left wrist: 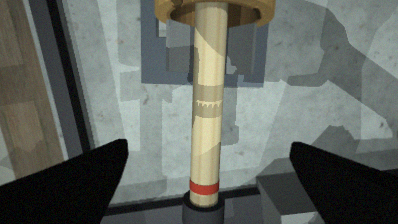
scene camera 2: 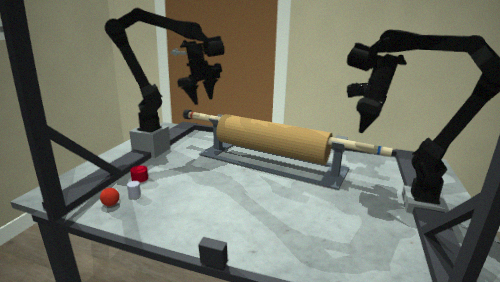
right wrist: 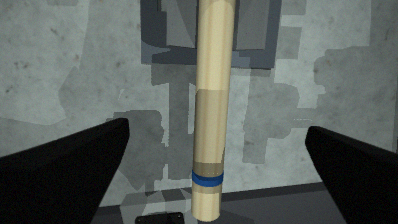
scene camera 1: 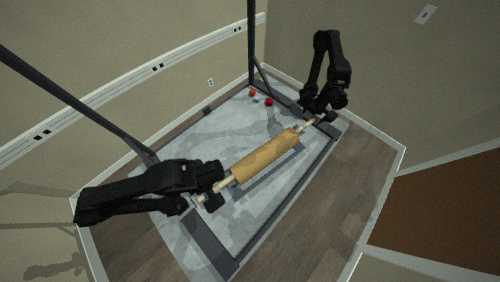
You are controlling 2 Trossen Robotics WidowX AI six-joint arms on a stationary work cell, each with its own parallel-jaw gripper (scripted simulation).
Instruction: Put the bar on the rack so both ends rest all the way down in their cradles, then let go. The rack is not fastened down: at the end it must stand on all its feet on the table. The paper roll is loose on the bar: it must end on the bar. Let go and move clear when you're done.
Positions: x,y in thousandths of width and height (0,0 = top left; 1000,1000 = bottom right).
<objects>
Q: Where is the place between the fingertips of my right gripper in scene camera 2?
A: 727,456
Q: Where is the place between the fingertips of my right gripper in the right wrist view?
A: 549,583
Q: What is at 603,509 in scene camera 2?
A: A paper roll.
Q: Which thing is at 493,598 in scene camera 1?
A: A paper roll.
</objects>
